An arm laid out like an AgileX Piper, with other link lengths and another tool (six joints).
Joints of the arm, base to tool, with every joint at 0 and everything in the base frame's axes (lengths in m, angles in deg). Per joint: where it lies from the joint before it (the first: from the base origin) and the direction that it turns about. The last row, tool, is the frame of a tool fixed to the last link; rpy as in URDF.
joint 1: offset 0 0 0.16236 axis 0 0 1
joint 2: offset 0 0 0 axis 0 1 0
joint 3: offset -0.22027 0 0.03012 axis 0 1 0
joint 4: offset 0.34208 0 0.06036 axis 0.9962 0 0.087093
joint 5: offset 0 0 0 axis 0 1 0
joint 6: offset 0.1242 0 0.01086 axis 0.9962 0 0.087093
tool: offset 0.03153 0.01 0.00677 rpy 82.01 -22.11 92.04
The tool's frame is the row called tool.
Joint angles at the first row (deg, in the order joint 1, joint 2, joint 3, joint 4, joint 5, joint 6):
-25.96 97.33 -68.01 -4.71 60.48 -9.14
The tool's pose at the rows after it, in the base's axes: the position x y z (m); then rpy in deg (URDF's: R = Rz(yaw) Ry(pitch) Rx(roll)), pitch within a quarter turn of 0, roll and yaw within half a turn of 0:
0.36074 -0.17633 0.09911 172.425 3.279 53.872
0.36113 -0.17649 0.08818 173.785 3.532 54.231
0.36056 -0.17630 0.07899 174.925 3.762 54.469
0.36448 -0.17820 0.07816 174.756 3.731 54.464
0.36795 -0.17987 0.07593 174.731 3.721 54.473
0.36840 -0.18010 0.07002 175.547 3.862 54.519
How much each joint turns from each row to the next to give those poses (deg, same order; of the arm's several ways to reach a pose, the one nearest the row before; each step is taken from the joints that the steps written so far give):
0.00 1.08 -0.13 0.00 0.00 -0.87
0.00 2.00 -0.52 0.00 -0.12 -0.27
0.00 1.50 -0.23 -0.04 -0.12 -0.14
0.00 1.01 -1.10 0.00 -0.08 0.00
0.00 1.12 -1.01 0.00 -0.15 0.00
0.00 1.25 -0.54 0.00 0.12 0.00

